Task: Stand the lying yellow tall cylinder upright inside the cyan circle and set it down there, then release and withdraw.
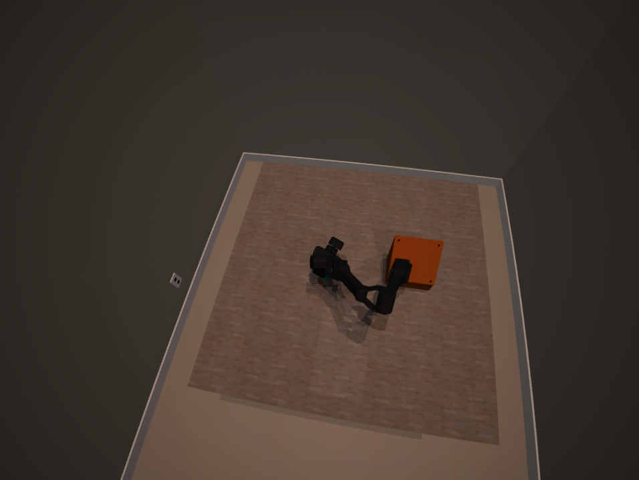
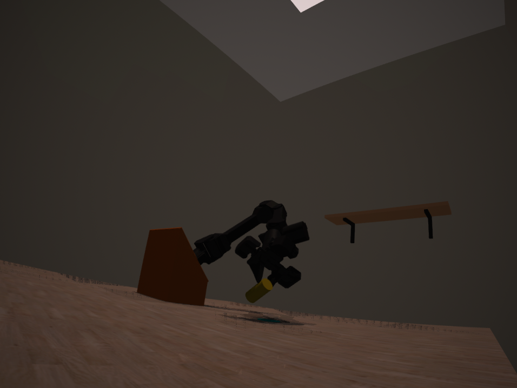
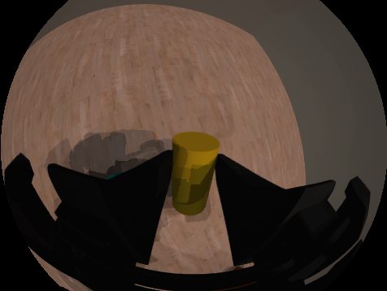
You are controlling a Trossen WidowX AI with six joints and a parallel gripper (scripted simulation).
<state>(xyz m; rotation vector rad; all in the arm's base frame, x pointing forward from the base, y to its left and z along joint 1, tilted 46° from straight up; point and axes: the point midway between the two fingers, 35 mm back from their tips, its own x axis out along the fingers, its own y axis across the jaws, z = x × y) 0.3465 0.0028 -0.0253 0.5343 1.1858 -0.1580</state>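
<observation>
Right now my gripper tip is 2 cm past the cyan circle, 7 cm to the right of it and 9 cm above it. The rest, counted from my gripper tip: yellow tall cylinder: 2 cm behind, 1 cm below.
</observation>
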